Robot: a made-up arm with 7 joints. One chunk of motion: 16 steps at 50 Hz.
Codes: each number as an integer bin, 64 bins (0 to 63) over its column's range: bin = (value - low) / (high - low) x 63, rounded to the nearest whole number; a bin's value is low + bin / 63 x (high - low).
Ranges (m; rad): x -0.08..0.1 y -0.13..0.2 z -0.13..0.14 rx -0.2..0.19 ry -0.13..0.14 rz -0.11..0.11
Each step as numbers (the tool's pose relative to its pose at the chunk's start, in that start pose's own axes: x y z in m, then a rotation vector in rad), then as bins.
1 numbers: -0.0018 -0.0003 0.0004 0.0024 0.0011 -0.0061
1 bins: 27 25 30 33 31 30
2 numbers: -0.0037 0.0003 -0.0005 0.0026 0.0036 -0.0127
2 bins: 27 25 30 33 31 28
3 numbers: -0.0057 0.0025 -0.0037 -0.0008 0.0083 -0.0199
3 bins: 26 25 29 32 32 26
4 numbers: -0.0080 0.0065 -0.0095 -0.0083 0.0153 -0.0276
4 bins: 25 26 28 31 34 24
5 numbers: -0.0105 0.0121 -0.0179 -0.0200 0.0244 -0.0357
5 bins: 24 27 26 29 36 21
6 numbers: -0.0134 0.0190 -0.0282 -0.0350 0.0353 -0.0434
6 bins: 23 28 24 27 39 19
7 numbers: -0.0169 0.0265 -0.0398 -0.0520 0.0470 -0.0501
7 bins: 22 30 21 24 41 17
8 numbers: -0.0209 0.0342 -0.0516 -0.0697 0.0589 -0.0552
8 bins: 21 31 18 21 44 16
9 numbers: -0.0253 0.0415 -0.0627 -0.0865 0.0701 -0.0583
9 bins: 19 33 16 18 47 15
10 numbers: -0.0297 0.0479 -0.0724 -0.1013 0.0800 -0.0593
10 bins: 18 34 13 16 49 15
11 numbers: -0.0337 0.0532 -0.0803 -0.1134 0.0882 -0.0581
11 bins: 16 35 12 14 51 15
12 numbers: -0.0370 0.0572 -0.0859 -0.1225 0.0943 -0.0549
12 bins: 15 36 10 13 52 16
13 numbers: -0.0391 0.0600 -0.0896 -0.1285 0.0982 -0.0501
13 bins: 14 36 9 12 53 17
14 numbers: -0.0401 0.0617 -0.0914 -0.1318 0.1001 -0.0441
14 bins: 14 37 9 11 54 19
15 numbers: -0.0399 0.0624 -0.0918 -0.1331 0.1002 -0.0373
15 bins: 14 37 9 11 54 21
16 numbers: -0.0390 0.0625 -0.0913 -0.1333 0.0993 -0.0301
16 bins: 14 37 9 11 54 23
